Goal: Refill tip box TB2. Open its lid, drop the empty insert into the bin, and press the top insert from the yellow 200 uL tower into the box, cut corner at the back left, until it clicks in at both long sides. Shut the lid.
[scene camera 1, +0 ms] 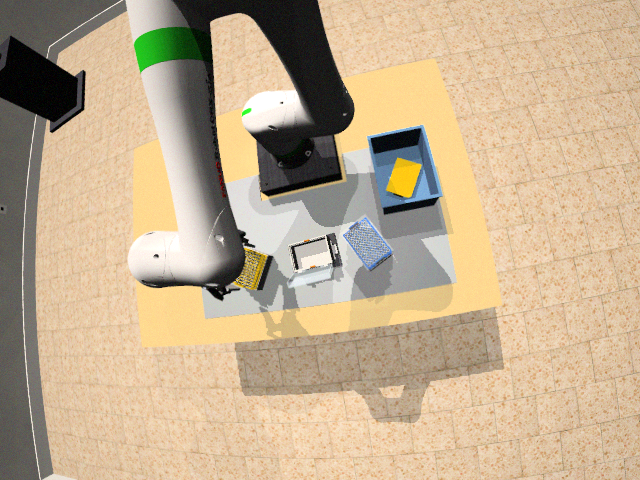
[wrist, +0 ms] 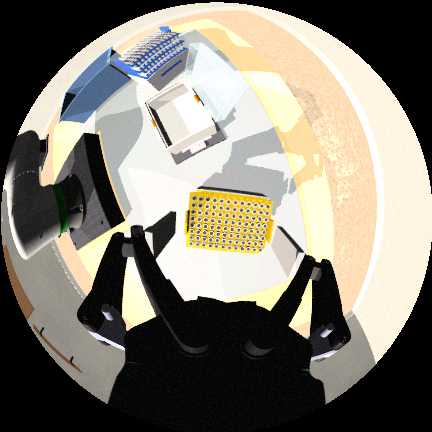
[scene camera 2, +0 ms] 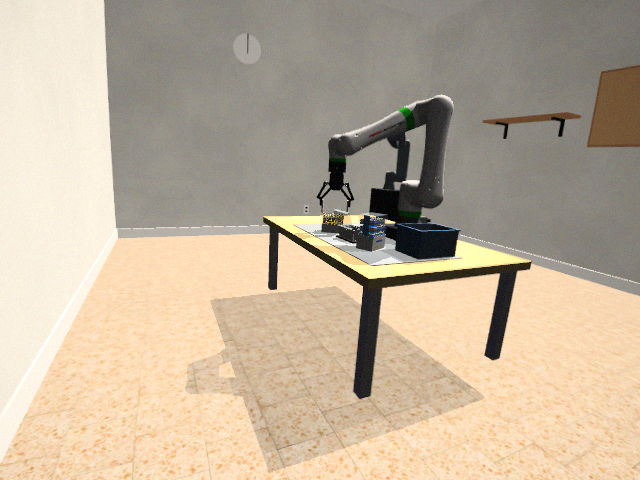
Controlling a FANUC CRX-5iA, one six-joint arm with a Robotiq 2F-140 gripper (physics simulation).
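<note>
The open white tip box (scene camera 1: 312,268) (scene camera 2: 349,233) (wrist: 192,141) stands on the mat, its inside bare. Its clear lid (scene camera 1: 311,277) (wrist: 215,82) is tilted open along one long side. The yellow tower (scene camera 1: 252,268) (scene camera 2: 333,219) (wrist: 230,222) stands beside it, its top insert full of tips. A yellow insert (scene camera 1: 404,177) lies in the blue bin (scene camera 1: 433,167) (scene camera 2: 426,242) (wrist: 92,92). My gripper (scene camera 2: 335,208) (wrist: 225,229) is open and empty, over the yellow tower, with its fingers toward the tower's two short ends. The arm partly hides it in scene camera 1. Cut corner unclear.
A blue tower (scene camera 1: 368,242) (scene camera 2: 373,227) (wrist: 155,57) stands between the tip box and the bin. The dark robot base (scene camera 1: 302,173) (wrist: 97,200) stands behind the grey mat (scene camera 1: 222,304). The yellow table (scene camera 1: 170,325) (scene camera 2: 423,268) extends around the mat.
</note>
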